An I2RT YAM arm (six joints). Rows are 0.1 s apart.
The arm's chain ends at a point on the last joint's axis. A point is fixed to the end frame.
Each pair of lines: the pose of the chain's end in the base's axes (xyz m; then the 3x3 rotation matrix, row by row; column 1 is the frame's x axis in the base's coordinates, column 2 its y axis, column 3 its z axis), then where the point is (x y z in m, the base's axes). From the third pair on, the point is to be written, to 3 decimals.
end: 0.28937, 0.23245, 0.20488; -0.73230, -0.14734, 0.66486; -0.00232, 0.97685, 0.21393; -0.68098, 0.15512, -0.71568
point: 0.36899 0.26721 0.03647
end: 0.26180, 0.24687, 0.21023; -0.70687, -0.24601, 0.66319; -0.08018, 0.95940, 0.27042; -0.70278, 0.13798, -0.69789
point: 0.34293 0.28753 0.04388
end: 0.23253, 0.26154, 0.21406; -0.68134, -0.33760, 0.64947; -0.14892, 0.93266, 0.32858; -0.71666, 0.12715, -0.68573
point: 0.313 0.309 0.049
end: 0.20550, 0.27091, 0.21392; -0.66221, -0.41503, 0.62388; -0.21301, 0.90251, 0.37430; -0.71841, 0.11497, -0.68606
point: 0.283 0.323 0.049
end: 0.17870, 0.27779, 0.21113; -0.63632, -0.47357, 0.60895; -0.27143, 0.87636, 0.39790; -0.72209, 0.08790, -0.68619
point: 0.255 0.331 0.046
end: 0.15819, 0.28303, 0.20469; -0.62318, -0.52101, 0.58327; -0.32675, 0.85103, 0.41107; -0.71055, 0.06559, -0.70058
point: 0.231 0.336 0.038
